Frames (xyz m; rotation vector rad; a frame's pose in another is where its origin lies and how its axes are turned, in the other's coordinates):
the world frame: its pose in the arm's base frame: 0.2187 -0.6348 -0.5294 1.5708 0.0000 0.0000
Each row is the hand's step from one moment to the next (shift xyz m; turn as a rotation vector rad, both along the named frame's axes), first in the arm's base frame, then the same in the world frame.
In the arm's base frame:
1: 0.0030 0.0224 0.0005 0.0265 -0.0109 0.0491
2: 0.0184 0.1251 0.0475 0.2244 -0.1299 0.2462
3: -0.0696 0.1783 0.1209 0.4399 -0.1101 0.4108
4: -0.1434 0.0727 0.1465 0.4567 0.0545 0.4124
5: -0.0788 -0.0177 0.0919 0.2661 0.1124 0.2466
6: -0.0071 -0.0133 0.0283 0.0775 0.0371 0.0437
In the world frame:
1: 0.0030 0.0005 -0.0224 0.0265 0.0491 0.0109
2: 0.0184 0.0475 -0.1251 0.2244 0.2462 0.1299
3: -0.0696 0.1209 -0.1783 0.4399 0.4108 0.1101
4: -0.1434 0.1465 -0.0727 0.4567 0.4124 -0.0545
5: -0.0788 0.0919 0.0177 0.2661 0.2466 -0.1124
6: -0.0071 0.0283 0.0133 0.0775 0.0437 -0.0371

